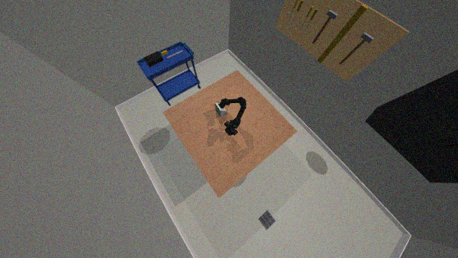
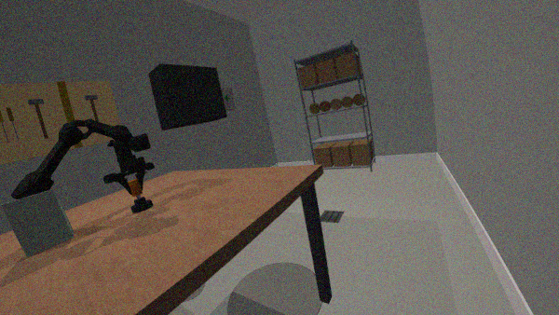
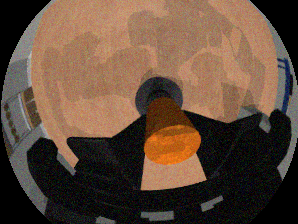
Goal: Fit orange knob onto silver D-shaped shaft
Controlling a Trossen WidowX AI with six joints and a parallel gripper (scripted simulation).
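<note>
My gripper tip is now 30 mm below the orange knob. From my gripper tip the other things lie so: dark round pedestal 40 mm below.
</note>
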